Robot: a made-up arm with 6 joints.
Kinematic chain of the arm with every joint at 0, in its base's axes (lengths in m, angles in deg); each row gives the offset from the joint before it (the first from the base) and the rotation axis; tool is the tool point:
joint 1: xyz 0 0 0.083 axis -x
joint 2: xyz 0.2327 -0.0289 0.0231 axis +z
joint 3: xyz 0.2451 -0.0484 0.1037 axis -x
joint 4: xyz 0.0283 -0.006 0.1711 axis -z
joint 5: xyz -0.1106 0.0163 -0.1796 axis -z
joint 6: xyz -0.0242 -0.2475 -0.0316 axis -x
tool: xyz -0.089 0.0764 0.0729
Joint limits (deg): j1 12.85..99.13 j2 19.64..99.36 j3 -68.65..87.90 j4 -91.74..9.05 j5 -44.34..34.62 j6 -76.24..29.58
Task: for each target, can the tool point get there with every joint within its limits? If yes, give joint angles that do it. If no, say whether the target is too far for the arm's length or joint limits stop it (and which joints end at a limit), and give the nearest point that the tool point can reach.
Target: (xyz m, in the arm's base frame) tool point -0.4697 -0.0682 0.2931
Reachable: no: joint limits stop it (at a limit: joint 1, joint 2, joint 3, joint 4, joint 5, joint 6) | nearest point 0.1178 -0.0159 0.3328 | short by 0.591 m
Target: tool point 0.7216 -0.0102 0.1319
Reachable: yes | joints 38.09 32.81 -34.09 -74.90 -9.76 -12.32
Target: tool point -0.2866 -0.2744 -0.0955
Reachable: no: joint limits stop it (at a limit: joint 1, joint 2, joint 3, joint 5, joint 6) | nearest point 0.1811 -0.2026 0.1327 | short by 0.525 m
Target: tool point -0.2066 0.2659 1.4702
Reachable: no: too far | nearest point 0.2116 0.2880 0.5689 | short by 0.994 m
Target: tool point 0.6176 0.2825 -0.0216
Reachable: yes | joints 43.89 87.09 -12.90 -46.11 -8.19 -49.19
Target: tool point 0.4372 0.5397 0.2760
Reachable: yes | joints 20.88 91.82 43.44 -71.91 -1.67 -62.79
